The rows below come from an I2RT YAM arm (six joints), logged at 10 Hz.
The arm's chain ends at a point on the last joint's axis. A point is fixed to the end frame.
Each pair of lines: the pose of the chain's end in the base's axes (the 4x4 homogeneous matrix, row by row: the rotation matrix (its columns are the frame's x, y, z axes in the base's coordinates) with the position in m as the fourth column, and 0 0 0 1 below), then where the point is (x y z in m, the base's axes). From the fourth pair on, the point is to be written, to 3 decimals.
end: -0.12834, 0.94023, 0.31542, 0.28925; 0.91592, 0.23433, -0.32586, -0.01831; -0.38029, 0.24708, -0.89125, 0.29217; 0, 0, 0, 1
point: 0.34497 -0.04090 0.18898
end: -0.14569, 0.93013, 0.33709, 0.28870; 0.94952, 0.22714, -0.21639, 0.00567; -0.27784, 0.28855, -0.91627, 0.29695; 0, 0, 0, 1
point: 0.34654 -0.00390 0.19290
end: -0.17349, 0.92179, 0.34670, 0.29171; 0.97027, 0.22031, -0.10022, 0.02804; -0.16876, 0.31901, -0.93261, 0.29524; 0, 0, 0, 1
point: 0.35017 0.03214 0.19118
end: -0.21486, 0.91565, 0.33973, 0.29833; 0.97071, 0.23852, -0.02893, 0.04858; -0.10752, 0.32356, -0.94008, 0.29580; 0, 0, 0, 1
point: 0.355 0.061 0.192
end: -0.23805, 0.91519, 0.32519, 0.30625; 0.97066, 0.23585, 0.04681, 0.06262; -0.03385, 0.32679, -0.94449, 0.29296; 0, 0, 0, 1
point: 0.361 0.084 0.189
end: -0.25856, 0.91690, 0.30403, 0.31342; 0.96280, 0.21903, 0.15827, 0.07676; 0.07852, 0.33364, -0.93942, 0.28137; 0, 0, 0, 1
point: 0.366 0.111 0.180
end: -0.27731, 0.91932, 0.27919, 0.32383; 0.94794, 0.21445, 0.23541, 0.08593; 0.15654, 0.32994, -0.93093, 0.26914; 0, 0, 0, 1
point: 0.373 0.129 0.169
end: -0.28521, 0.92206, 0.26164, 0.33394; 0.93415, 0.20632, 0.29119, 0.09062; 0.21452, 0.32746, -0.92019, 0.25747; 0, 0, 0, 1
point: 0.381 0.140 0.159
